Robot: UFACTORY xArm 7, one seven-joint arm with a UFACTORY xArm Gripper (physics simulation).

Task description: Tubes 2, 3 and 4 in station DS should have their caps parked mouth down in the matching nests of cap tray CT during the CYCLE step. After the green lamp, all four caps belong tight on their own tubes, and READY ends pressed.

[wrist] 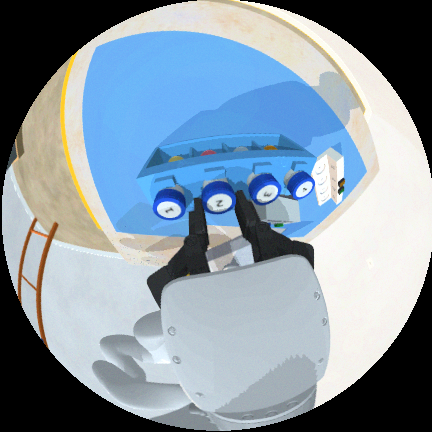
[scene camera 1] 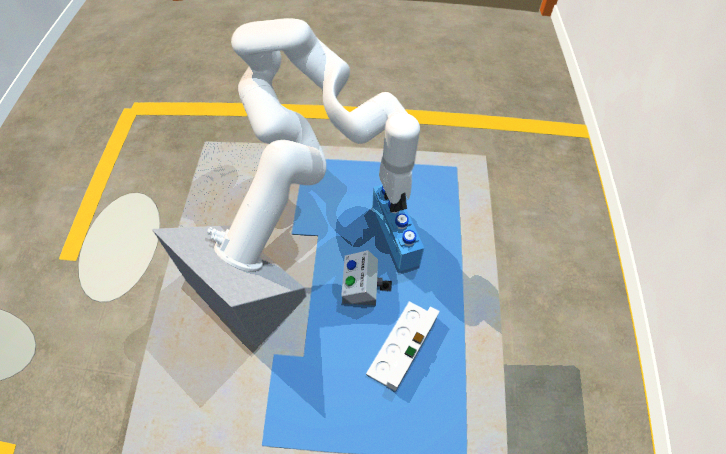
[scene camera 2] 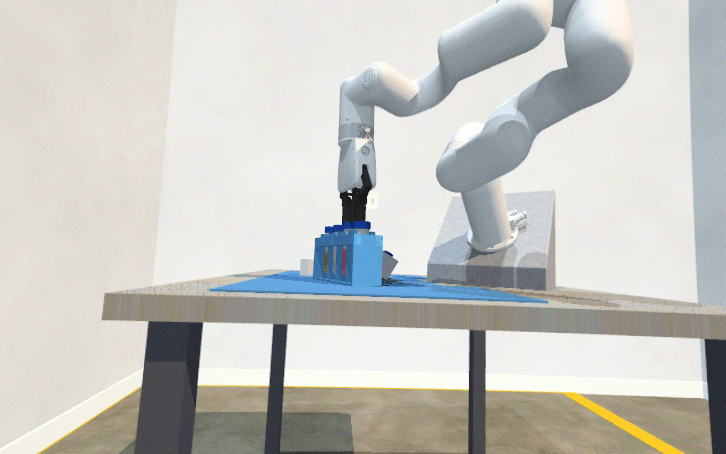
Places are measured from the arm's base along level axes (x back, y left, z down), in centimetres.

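Pixels of known places: gripper, fingertip midpoint: [wrist: 218,203] [scene camera 1: 392,204] [scene camera 2: 353,225]; arm's base, origin of the base link: [scene camera 1: 237,256] [scene camera 2: 492,235].
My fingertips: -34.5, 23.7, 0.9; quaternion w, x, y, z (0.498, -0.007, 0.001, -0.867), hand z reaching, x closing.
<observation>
Ahead of a thing's pixels: the offset from my fingertips to its top centre, as dx, dy, dz. "pt": to the spot under its first point.
My gripper [scene camera 1: 397,207] [scene camera 2: 354,219] [wrist: 218,203] points down over the blue station DS @(-1.8, -2.0, +1.5) [scene camera 1: 409,259] [scene camera 2: 367,260]. It is shut on cap 2 @(-0.5, +0.3, -0.5) [wrist: 219,201], with a finger on each side. Cap 2 sits at tube 2's place, about level with its neighbours. Cap 1 @(+2.1, +4.8, -0.3) [wrist: 169,207] [scene camera 2: 361,224], cap 3 @(-3.1, -4.2, -0.3) [wrist: 266,193] [scene camera 1: 401,220] and cap 4 @(-5.7, -8.7, -0.3) [wrist: 302,186] [scene camera 1: 409,237] are blue with white numbered tops and sit on their tubes. The white cap tray CT @(-8.9, -33.3, +6.5) [scene camera 1: 405,371] [wrist: 334,170] has round empty nests. An amber square @(pt -12.2, -32.3, +6.5) [scene camera 1: 418,337] and a dark green square @(pt -10.9, -36.2, +6.5) [scene camera 1: 410,351] show on it.
A grey control box @(+4.8, -18.9, +3.4) [scene camera 1: 368,275] [wrist: 289,212] with a blue button @(+7.3, -17.0, +4.4) [scene camera 1: 351,264] and a green button @(+6.7, -21.4, +4.4) [scene camera 1: 349,281] stands between station and tray. A small black device @(pt -1.6, -18.1, +11.3) [scene camera 1: 384,285] is beside it. The arm's grey slanted base [scene camera 1: 230,291] stands on the left in scene camera 1.
</observation>
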